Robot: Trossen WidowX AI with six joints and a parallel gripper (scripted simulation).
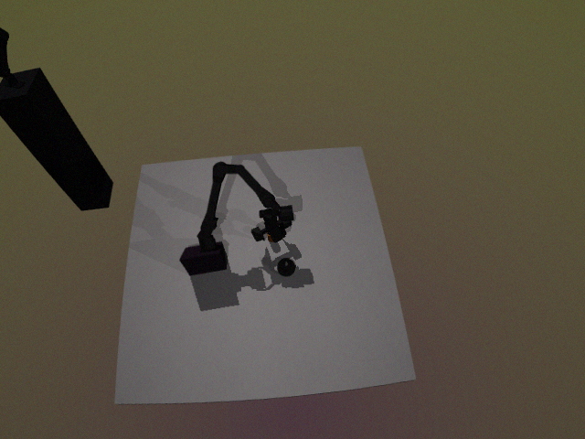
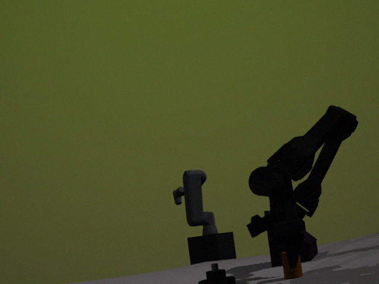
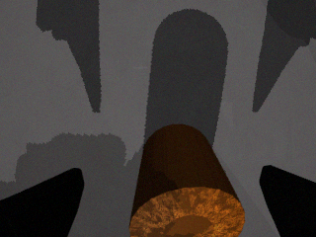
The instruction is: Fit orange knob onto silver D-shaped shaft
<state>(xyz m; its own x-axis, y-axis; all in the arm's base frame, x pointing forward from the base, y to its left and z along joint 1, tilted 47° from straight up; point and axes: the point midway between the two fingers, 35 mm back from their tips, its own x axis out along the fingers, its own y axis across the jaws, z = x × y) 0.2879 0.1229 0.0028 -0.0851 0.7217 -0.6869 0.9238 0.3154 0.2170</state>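
Now: the orange knob 2 cm above my gripper tip. From my gripper tip the other things lie so: round pedestal 16 cm to the right, 5 cm ahead.
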